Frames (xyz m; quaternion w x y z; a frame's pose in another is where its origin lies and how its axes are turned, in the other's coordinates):
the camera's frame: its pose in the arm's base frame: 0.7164 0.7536 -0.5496 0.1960 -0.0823 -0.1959 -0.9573
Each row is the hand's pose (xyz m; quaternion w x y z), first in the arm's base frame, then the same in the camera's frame.
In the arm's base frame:
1: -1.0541 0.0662 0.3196 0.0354 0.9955 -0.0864 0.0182
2: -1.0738 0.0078 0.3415 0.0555 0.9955 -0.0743 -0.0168
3: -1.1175 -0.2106 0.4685 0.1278 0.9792 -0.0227 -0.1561
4: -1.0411 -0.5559 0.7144 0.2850 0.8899 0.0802 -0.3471
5: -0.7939 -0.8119 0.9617 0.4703 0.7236 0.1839 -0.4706
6: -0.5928 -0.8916 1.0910 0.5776 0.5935 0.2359 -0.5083
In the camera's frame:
1: 2.0500 0.1583 0.3677 0.0755 -0.2843 -0.9415 0.1647
2: 2.0931 0.2072 0.3622 0.0404 -0.2675 -0.9507 0.1513
3: 2.2375 0.4178 0.3853 0.0983 0.1936 0.9708 -0.1019
4: 2.3441 0.8255 0.4745 0.2992 0.0531 0.9520 0.0371
5: 2.2650 1.2277 0.6151 0.4471 -0.0877 0.8596 0.2314
6: 2.1397 1.4214 0.7165 0.5048 -0.1616 0.7694 0.3565

